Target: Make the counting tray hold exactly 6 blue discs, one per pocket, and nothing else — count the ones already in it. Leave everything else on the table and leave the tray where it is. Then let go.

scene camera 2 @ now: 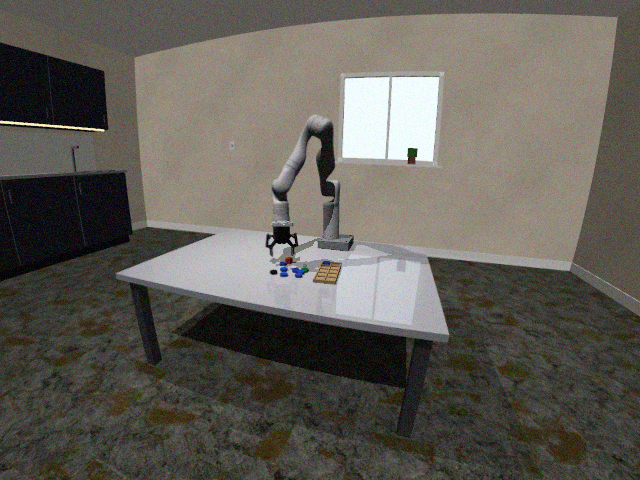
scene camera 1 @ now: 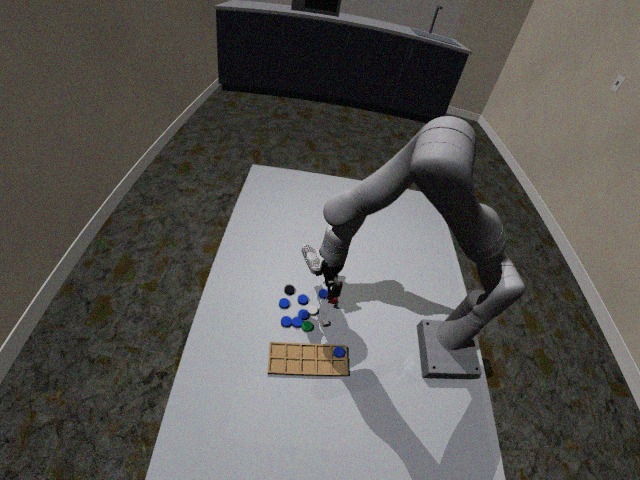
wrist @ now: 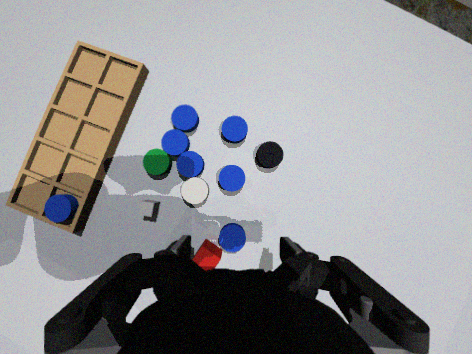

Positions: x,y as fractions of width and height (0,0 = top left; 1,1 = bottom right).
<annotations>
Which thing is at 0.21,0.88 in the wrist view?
My gripper.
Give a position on a blue disc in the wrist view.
0.12,0.59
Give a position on a wooden counting tray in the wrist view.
0.16,0.39
</annotations>
